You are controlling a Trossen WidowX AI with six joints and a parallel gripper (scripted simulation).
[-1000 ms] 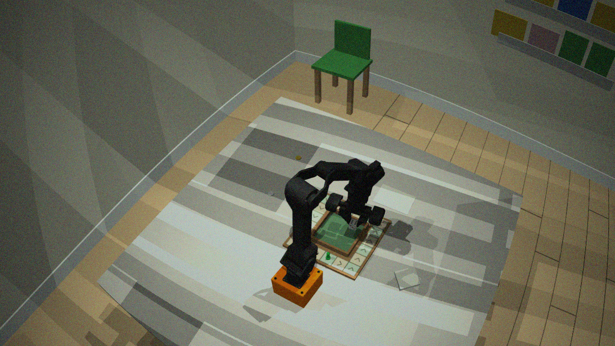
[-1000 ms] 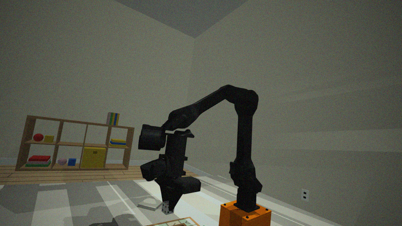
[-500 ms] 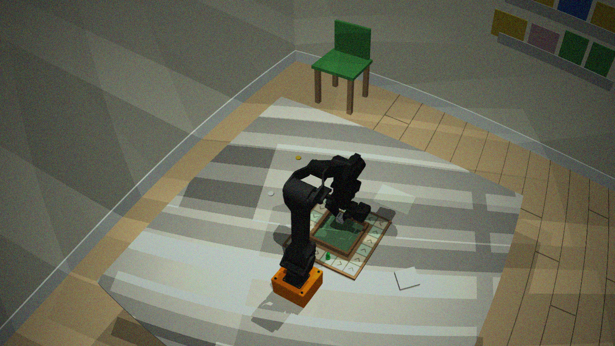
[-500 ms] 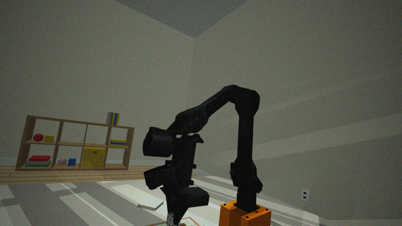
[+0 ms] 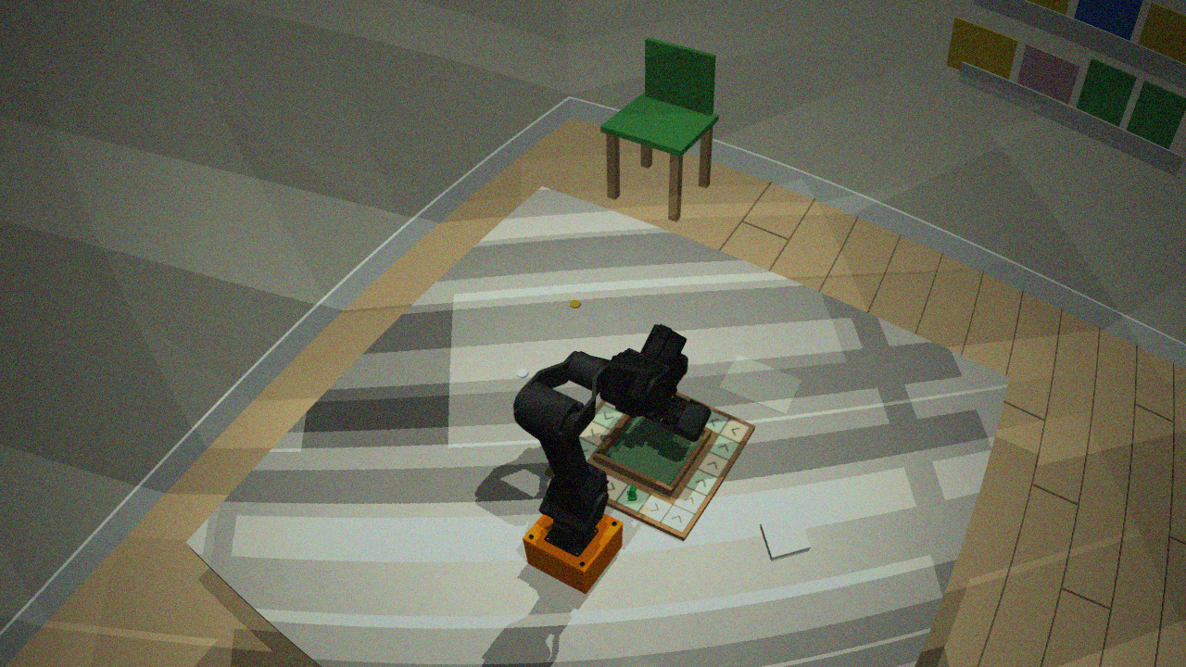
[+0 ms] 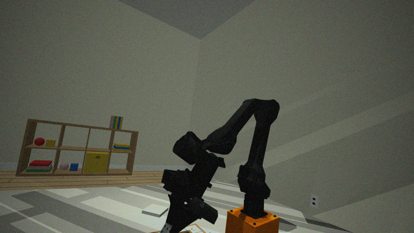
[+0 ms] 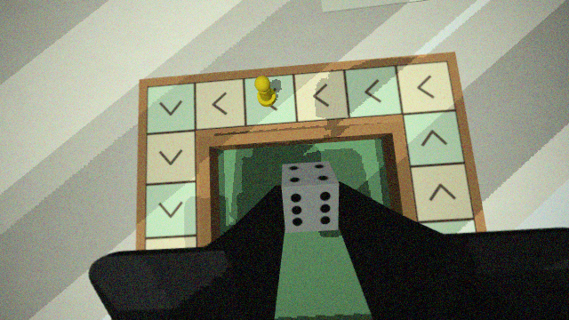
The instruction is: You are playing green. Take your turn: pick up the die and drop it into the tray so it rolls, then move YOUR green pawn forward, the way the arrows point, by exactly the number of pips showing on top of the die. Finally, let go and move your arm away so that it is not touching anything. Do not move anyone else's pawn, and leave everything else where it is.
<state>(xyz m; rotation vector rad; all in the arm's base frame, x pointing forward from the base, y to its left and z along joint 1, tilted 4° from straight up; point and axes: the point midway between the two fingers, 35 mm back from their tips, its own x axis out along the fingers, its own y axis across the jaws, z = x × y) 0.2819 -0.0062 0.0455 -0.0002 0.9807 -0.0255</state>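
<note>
The green pawn lies 140 mm behind my gripper tip, 60 mm below it and 20 mm to the right of it. The rest, counted from my gripper tip: white die right at my gripper tip; then green tray 80 mm below, 30 mm behind; then yellow pawn 80 mm ahead, 60 mm below, 20 mm to the left.
</note>
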